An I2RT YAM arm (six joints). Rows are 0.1 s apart.
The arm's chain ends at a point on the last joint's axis. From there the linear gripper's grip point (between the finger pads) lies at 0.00 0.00 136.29 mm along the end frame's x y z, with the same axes.
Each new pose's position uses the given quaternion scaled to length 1; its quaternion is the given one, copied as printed.
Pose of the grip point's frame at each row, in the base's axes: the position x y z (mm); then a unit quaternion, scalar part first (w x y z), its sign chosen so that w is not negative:
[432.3 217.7 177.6 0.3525 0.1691 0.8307 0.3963]
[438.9 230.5 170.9 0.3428 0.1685 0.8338 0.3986]
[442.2 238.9 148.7 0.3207 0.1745 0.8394 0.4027]
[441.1 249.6 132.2 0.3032 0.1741 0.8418 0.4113]
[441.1 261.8 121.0 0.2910 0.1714 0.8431 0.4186]
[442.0 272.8 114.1 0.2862 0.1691 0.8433 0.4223]
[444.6 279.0 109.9 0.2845 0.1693 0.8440 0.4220]
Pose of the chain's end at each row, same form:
[334.2 144.2 237.2 0.3525 0.1691 0.8307 0.3963]
[342.7 155.7 231.9 0.3428 0.1685 0.8338 0.3986]
[349.7 162.0 212.8 0.3207 0.1745 0.8394 0.4027]
[352.0 169.6 197.3 0.3032 0.1741 0.8418 0.4113]
[354.7 179.2 186.5 0.2910 0.1714 0.8431 0.4186]
[356.7 188.9 179.5 0.2862 0.1691 0.8433 0.4223]
[359.7 195.0 175.6 0.2845 0.1693 0.8440 0.4220]

